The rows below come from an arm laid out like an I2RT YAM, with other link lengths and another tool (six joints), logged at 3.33 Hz.
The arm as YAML. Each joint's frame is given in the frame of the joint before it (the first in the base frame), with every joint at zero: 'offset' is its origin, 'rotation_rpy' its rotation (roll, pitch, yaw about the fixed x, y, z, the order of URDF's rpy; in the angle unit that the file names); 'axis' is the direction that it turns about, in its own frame. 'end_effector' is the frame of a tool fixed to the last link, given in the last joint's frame.
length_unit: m
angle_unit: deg
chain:
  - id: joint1
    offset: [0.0, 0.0, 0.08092]
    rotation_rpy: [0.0, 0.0, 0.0]
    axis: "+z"
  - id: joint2
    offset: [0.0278, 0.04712, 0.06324]
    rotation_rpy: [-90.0, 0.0, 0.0]
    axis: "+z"
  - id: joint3
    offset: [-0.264, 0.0, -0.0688]
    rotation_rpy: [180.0, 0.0, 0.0]
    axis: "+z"
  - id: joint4
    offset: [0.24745, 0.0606, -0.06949]
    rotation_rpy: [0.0, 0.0, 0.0]
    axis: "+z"
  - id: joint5
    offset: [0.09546, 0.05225, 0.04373]
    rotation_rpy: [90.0, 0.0, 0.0]
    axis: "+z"
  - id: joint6
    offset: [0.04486, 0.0, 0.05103]
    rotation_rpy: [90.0, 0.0, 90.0]
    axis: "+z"
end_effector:
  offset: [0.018, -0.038, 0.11]
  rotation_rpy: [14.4, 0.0, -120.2]
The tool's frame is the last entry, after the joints.
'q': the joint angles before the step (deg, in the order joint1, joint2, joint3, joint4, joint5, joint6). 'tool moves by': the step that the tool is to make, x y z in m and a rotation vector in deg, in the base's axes. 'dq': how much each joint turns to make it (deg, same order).
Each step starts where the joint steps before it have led.
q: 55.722, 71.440, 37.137, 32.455, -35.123, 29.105
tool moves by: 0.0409, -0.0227, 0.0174, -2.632, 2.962, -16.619
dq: -0.331, -4.412, 4.752, -12.065, 16.205, 2.114
